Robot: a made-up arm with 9 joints. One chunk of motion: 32 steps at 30 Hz.
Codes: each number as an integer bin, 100 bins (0 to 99) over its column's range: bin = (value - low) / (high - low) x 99, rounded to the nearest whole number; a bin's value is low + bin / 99 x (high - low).
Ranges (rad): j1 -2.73..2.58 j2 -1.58..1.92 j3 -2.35..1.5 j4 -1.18..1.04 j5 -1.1..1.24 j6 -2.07..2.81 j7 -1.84..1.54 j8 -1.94..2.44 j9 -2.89..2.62
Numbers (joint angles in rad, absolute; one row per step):
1: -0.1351 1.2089 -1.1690 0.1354 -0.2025 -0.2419 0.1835 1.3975 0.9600
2: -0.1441 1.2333 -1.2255 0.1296 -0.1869 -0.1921 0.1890 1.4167 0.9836
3: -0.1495 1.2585 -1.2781 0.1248 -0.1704 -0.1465 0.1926 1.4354 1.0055
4: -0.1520 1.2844 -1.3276 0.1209 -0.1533 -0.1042 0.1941 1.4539 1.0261
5: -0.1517 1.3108 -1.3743 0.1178 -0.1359 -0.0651 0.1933 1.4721 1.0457
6: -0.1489 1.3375 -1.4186 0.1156 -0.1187 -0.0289 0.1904 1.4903 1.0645
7: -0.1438 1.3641 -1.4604 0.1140 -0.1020 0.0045 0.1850 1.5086 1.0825
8: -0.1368 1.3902 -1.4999 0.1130 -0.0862 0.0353 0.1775 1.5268 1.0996
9: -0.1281 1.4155 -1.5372 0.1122 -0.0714 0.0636 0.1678 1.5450 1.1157
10: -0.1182 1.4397 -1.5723 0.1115 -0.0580 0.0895 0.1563 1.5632 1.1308
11: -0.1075 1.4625 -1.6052 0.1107 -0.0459 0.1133 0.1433 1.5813 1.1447
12: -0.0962 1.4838 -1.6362 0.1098 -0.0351 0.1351 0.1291 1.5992 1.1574
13: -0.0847 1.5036 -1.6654 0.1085 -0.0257 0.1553 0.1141 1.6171 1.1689
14: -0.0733 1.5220 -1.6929 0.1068 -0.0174 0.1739 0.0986 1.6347 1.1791
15: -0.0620 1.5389 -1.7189 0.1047 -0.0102 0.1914 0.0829 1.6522 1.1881
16: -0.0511 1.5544 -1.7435 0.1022 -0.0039 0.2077 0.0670 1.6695 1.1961
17: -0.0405 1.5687 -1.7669 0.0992 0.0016 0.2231 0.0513 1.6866 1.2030
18: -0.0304 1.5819 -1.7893 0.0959 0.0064 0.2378 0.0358 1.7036 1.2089
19: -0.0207 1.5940 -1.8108 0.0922 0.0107 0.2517 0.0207 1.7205 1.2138
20: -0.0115 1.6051 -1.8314 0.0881 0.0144 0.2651 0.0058 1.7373 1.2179
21: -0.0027 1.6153 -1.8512 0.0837 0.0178 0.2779 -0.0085 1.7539 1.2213
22: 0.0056 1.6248 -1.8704 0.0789 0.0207 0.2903 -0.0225 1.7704 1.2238
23: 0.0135 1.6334 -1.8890 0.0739 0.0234 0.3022 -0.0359 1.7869 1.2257
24: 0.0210 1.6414 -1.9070 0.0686 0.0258 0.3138 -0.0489 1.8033 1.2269
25: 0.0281 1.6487 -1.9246 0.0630 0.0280 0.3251 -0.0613 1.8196 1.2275
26: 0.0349 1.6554 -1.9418 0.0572 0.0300 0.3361 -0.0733 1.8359 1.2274
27: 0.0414 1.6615 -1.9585 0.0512 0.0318 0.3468 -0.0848 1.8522 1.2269
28: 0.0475 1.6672 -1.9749 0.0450 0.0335 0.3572 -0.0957 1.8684 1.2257
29: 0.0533 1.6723 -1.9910 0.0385 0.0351 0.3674 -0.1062 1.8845 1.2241
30: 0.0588 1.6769 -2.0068 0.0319 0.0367 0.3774 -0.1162 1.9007 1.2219
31: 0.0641 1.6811 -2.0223 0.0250 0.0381 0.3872 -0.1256 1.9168 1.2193
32: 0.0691 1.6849 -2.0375 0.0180 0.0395 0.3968 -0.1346 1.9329 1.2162
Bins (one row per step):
1: 48 79 30 59 38 37 59 75 69
2: 48 80 29 58 39 38 59 76 70
3: 48 80 28 58 39 39 60 76 70
4: 48 81 26 58 40 40 60 77 70
5: 48 82 25 58 41 41 60 77 71
6: 48 83 24 58 42 41 59 78 71
7: 48 83 23 58 42 42 59 78 71
8: 48 84 22 58 43 43 59 78 72
9: 49 85 21 58 44 43 59 79 72
10: 49 85 20 58 44 44 58 79 72
11: 49 86 19 58 45 44 58 80 72
12: 49 87 18 58 45 45 58 80 73
13: 49 87 18 57 45 45 57 80 73
14: 50 88 17 57 46 46 57 81 73
15: 50 88 16 57 46 46 56 81 73
16: 50 89 16 57 46 46 56 82 73
17: 50 89 15 57 47 47 55 82 74
18: 50 89 14 57 47 47 55 82 74
19: 51 90 14 57 47 47 54 83 74
20: 51 90 13 57 47 47 54 83 74
21: 51 90 13 56 47 48 54 83 74
22: 51 91 12 56 47 48 53 84 74
23: 51 91 12 56 48 48 53 84 74
24: 51 91 11 56 48 48 52 85 74
25: 51 91 11 55 48 49 52 85 74
26: 52 92 10 55 48 49 52 85 74
27: 52 92 10 55 48 49 51 86 74
28: 52 92 10 55 48 49 51 86 74
29: 52 92 9 54 48 49 51 86 74
30: 52 92 9 54 48 50 50 87 74
31: 52 92 8 54 48 50 50 87 74
32: 52 92 8 53 48 50 50 88 74

